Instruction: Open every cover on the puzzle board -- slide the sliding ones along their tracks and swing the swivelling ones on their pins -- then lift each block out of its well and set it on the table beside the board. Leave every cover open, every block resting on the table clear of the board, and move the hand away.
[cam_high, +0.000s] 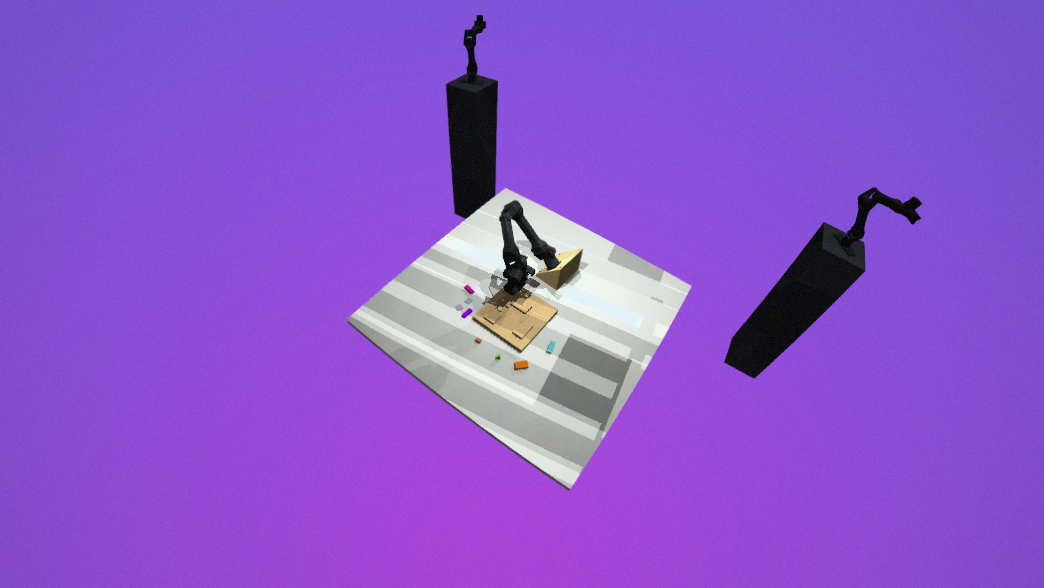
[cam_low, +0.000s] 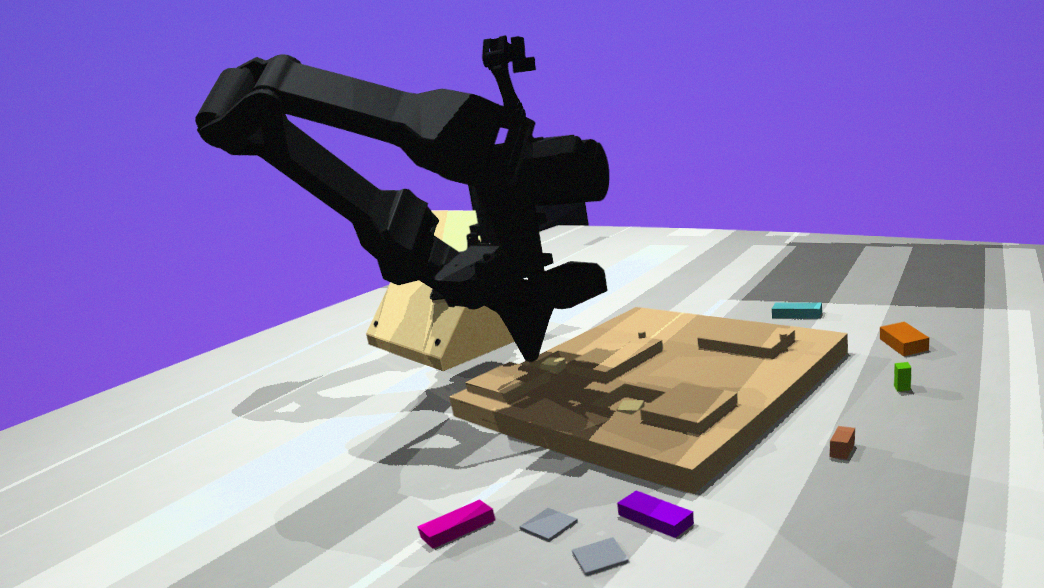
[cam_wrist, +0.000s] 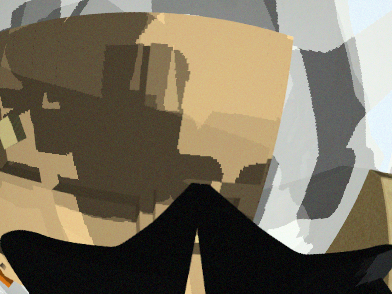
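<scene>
The tan puzzle board lies 100 mm ahead of my gripper tip, 50 mm to the left of it and 20 mm below it. From my gripper tip the other things lie so: cyan piece: 290 mm to the left, 170 mm ahead, 30 mm below; magenta piece: 220 mm to the right, 120 mm ahead, 30 mm below; purple piece: 240 mm ahead, 140 mm to the right, 30 mm below.
</scene>
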